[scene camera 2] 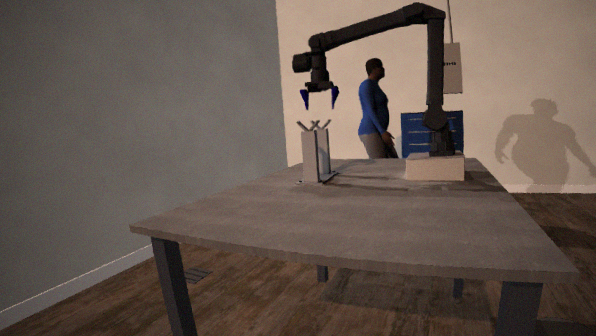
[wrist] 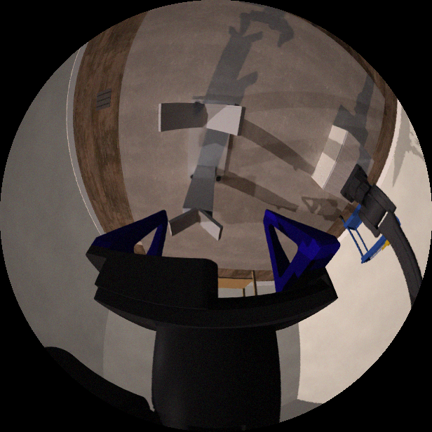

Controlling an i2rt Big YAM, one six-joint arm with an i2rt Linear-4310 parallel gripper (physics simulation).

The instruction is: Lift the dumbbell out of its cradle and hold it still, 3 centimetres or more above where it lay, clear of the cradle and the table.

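Seen in the pictures: gripper, fingertip midpoint: (scene camera 2: 320, 109); arm's base at its link origin: (scene camera 2: 442, 154).
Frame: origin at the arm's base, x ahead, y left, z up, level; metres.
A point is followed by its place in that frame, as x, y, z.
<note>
The pale grey cradle (scene camera 2: 309, 156) {0.438, 0.193, 0.019} (wrist: 200, 189) stands upright on the table, with two posts that end in V-shaped tops. Both V-shaped tops show in the wrist view and hold nothing. The blue dumbbell does not show in either view. My gripper (scene camera 2: 320, 108) {0.430, 0.100, 0.184} (wrist: 215, 214) is open and empty, with its two dark blue fingers pointing down. It hangs above the cradle, with a small gap between the fingertips and the V-shaped tops in the scene view. The fingers stand wide apart and touch nothing.
The grey table (scene camera 2: 350, 225) {0.149, 0.567, -0.080} (wrist: 165, 65) bears the cradle and the pale block (scene camera 2: 435, 170) {0.020, 0.075, -0.045} (wrist: 327, 162) under the arm's base, to the right of the cradle in the scene view. A person (scene camera 2: 372, 110) in blue and a blue drawer cabinet (scene camera 2: 413, 137) show behind the table.
</note>
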